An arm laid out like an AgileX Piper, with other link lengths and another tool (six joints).
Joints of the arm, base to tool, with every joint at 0 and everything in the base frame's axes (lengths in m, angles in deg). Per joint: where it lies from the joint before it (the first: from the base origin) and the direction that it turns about. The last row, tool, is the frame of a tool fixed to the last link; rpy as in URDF.
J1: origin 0 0 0.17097 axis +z
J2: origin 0 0 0 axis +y
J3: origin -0.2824 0 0.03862 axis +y
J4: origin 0.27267 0 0.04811 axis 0.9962 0 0.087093
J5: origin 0 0 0 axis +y
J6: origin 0.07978 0 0.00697 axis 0.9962 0 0.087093
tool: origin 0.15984 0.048 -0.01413 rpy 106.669 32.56 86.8
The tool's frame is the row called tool.
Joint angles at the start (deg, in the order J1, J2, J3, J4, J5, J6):
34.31 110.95 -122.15 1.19 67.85 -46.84
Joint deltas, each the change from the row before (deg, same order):
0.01 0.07 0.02 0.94 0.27 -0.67
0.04 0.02 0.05 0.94 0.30 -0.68
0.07 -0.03 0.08 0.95 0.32 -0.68
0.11 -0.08 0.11 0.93 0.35 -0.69
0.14 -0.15 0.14 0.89 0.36 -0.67
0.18 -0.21 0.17 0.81 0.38 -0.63
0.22 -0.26 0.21 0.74 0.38 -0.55
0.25 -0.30 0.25 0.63 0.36 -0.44
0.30 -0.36 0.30 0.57 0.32 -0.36
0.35 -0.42 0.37 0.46 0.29 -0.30
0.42 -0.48 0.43 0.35 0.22 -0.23
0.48 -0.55 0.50 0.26 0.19 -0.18
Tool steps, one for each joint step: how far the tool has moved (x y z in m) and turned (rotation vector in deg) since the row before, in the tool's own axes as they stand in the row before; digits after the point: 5 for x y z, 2 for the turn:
0.00214 0.00289 -0.00101 -0.80 0.35 -0.49
0.00226 0.00300 -0.00140 -0.82 0.34 -0.53
0.00236 0.00318 -0.00181 -0.86 0.32 -0.55
0.00250 0.00331 -0.00219 -0.87 0.31 -0.60
0.00248 0.00331 -0.00265 -0.86 0.26 -0.62
0.00253 0.00327 -0.00300 -0.82 0.23 -0.63
0.00261 0.00334 -0.00325 -0.78 0.22 -0.61
0.00261 0.00325 -0.00331 -0.70 0.21 -0.56
0.00260 0.00344 -0.00360 -0.68 0.18 -0.53
0.00272 0.00343 -0.00372 -0.61 0.15 -0.54
0.00268 0.00359 -0.00389 -0.55 0.08 -0.54
0.00282 0.00368 -0.00413 -0.50 0.05 -0.55

